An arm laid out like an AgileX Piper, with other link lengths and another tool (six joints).
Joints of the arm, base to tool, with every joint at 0 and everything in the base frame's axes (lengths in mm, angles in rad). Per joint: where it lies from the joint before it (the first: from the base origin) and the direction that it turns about. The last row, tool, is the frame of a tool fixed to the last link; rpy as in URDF.
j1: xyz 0 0 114.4 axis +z
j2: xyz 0 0 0 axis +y
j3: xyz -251.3 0 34.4 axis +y
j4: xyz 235.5 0 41.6 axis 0.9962 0 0.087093
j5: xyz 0 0 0 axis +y
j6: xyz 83.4 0 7.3 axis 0.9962 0 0.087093
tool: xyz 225.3 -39 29.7 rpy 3.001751 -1.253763 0.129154
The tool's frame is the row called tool.
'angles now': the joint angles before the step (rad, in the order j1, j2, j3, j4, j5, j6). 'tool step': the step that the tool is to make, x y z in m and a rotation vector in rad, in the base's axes. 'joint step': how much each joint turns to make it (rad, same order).
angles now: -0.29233 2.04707 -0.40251 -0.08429 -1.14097 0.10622
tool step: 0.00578 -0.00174 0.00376 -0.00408 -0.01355 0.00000
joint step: 0.00000 0.00482 -0.01897 0.00000 0.00000 0.00000
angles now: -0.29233 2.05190 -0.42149 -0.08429 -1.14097 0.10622
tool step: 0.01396 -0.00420 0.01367 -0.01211 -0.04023 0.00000
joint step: 0.00001 0.00000 -0.04200 0.00001 -0.00001 0.00000
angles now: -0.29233 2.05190 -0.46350 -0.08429 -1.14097 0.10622
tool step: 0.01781 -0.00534 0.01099 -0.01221 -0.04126 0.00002
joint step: -0.00003 0.02356 -0.06419 -0.00003 -0.00241 0.00000
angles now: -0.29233 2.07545 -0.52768 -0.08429 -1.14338 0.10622
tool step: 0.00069 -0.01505 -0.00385 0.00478 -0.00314 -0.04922
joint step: 0.00001 0.02778 -0.02941 0.04954 0.00000 -0.00001
